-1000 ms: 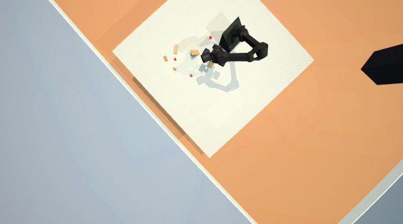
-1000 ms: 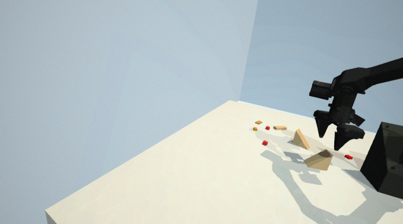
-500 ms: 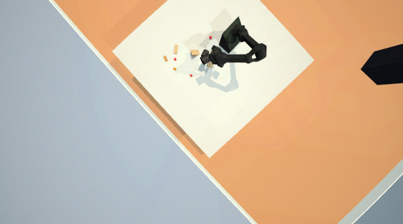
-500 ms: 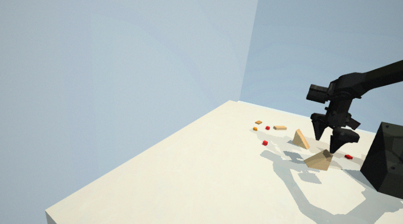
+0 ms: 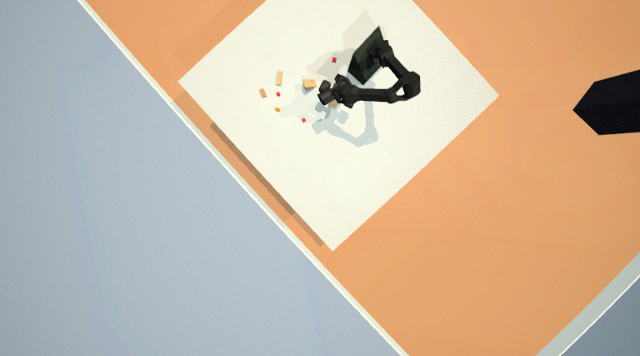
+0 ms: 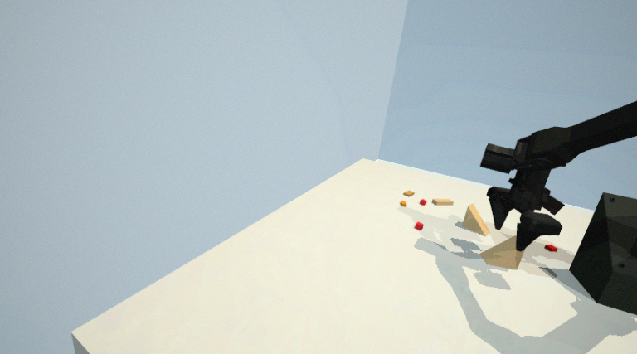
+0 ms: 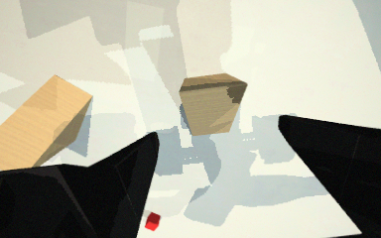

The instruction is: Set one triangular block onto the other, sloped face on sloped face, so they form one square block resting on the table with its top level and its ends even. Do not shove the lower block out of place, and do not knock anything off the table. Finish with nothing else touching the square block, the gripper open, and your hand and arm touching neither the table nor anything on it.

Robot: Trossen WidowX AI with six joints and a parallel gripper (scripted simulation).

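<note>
Now: the triangular block 5 cm below my gripper tip and 1 cm behind it. The rest, counted from my gripper tip: orange cube: 24 cm ahead, 21 cm to the right, 6 cm below; then red cube: 18 cm behind, 16 cm to the right, 6 cm below.
</note>
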